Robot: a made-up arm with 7 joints.
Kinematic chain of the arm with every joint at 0, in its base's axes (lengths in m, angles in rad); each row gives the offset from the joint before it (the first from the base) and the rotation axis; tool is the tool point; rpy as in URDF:
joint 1: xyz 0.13 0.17 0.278 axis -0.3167 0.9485 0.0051
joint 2: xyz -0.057 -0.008 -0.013 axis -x
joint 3: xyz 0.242 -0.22 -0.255 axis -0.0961 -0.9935 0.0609
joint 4: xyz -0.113 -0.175 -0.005 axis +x
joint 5: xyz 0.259 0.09 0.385 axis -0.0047 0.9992 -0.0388
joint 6: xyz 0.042 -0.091 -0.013 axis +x
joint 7: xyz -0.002 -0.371 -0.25 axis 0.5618 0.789 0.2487
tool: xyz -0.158 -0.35 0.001 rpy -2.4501 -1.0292 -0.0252
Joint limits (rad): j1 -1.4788..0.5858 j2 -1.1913..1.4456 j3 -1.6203..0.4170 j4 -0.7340..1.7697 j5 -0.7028..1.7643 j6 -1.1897..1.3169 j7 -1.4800..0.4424
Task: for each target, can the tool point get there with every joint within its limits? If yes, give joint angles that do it. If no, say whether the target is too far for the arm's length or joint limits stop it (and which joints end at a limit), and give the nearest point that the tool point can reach.
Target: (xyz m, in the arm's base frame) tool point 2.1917 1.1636 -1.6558
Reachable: no: too far | nearest point 1.2600 0.6996 -0.7779 | short by 1.362 m
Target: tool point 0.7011 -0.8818 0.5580
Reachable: yes | joints -0.6888 -0.0475 -1.0631 -0.3357 1.5260 -0.0893 0.1006
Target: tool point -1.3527 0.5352 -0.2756
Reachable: no: joint limits stop it (at a limit: joint 1, joint 2, joint 3, joint 4, joint 7) | nearest point -1.0338 0.4053 -0.3295 | short by 0.349 m
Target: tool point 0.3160 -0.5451 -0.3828
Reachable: yes | joints -0.7795 -0.0751 -0.8171 0.7427 0.4030 0.2196 -0.9600
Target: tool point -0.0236 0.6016 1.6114
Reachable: no: joint limits stop it (at a limit: joint 2, joint 3, joint 6, joint 7) | nearest point 0.0078 0.5100 1.4949 | short by 0.151 m
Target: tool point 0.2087 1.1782 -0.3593
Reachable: no: joint limits stop it (at a limit: joint 2, joint 4, joint 5, joint 7) | nearest point 0.2443 1.0624 -0.3552 | short by 0.121 m
